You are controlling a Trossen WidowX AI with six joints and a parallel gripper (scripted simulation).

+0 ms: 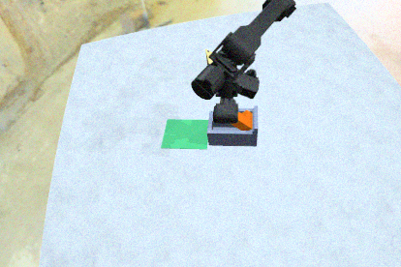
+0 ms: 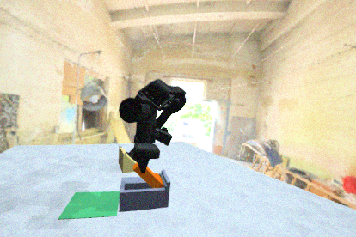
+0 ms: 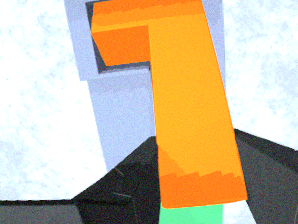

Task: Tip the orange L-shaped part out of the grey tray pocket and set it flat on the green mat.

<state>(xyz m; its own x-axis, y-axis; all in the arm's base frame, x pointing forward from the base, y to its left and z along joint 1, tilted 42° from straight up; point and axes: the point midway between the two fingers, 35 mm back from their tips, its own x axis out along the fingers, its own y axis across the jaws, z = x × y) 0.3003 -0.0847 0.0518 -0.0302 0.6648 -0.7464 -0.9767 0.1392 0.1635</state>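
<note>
Now: the green mat 5 cm behind my gripper tip, 14 cm to the right of it and 13 cm below it. The rest, counted from my gripper tip: orange L-shaped part: 1 cm behind, 3 cm to the left, 3 cm below.
</note>
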